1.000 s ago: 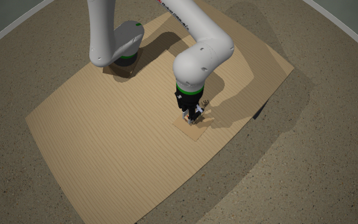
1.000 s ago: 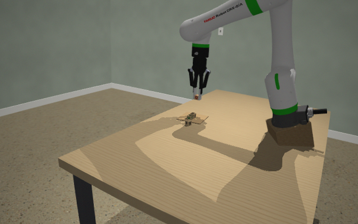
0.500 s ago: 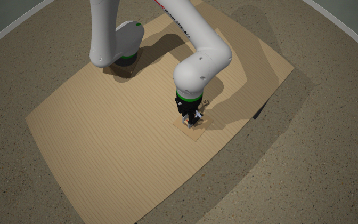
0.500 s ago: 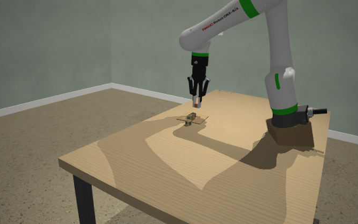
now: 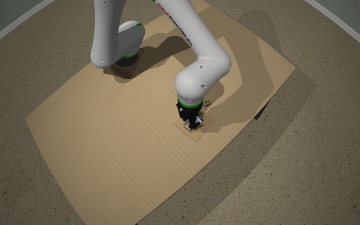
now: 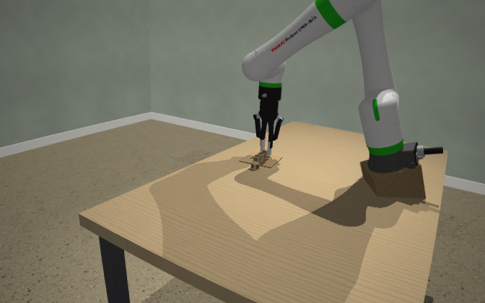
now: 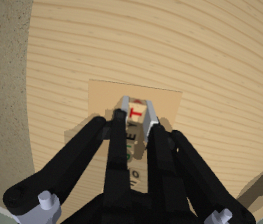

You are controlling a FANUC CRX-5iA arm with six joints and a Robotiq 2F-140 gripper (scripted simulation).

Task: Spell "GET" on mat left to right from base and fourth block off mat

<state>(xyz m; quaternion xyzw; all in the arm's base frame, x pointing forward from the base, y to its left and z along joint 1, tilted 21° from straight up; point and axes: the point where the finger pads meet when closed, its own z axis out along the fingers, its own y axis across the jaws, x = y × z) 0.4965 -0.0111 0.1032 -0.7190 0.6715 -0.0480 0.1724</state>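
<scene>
Now: the mat 4 cm to the left of my hand and 4 cm below it.
</scene>
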